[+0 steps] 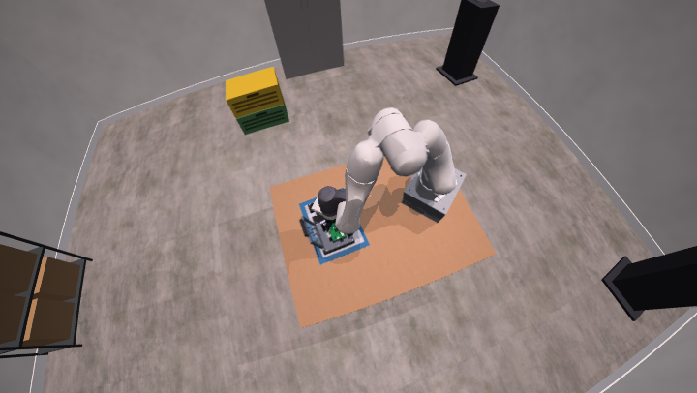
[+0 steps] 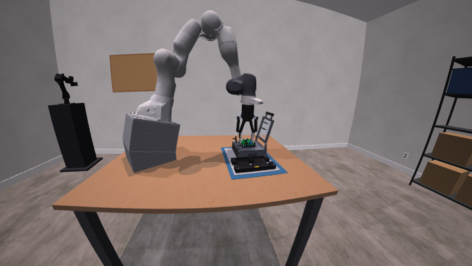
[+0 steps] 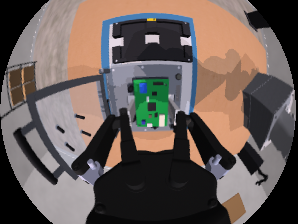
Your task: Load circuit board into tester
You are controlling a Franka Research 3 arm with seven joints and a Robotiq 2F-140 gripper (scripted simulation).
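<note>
The green circuit board is 20 mm below my hand. Also, from my hand: tester lid: 120 mm ahead, 10 mm to the right, 80 mm above.
</note>
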